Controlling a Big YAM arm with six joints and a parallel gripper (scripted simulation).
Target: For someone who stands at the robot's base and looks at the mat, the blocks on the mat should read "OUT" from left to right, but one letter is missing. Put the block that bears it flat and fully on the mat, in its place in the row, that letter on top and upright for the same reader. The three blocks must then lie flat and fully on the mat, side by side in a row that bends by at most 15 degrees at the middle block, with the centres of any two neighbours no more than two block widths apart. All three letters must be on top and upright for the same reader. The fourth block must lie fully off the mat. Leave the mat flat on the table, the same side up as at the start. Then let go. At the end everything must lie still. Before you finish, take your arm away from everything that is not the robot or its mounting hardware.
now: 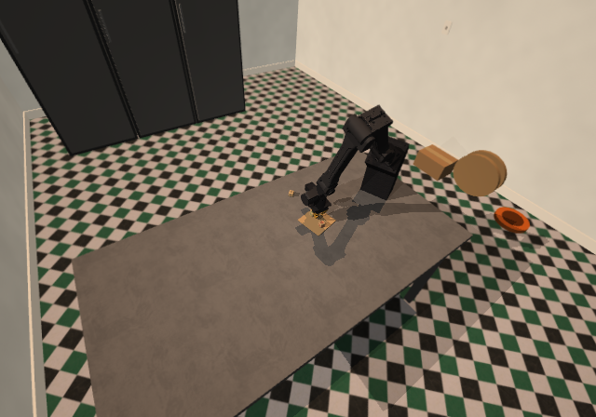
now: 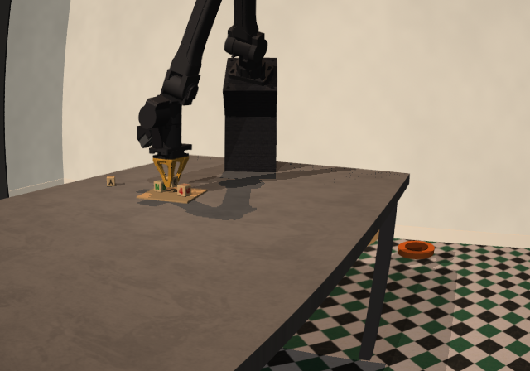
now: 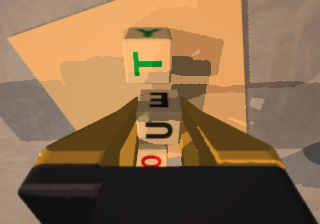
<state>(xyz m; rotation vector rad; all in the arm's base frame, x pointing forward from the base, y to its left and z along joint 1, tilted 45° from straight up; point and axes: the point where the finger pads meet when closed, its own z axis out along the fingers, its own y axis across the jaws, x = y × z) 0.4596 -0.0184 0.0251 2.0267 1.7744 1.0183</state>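
The tan mat is 10 mm ahead of my hand, 10 mm to the left of it and 30 mm below it.
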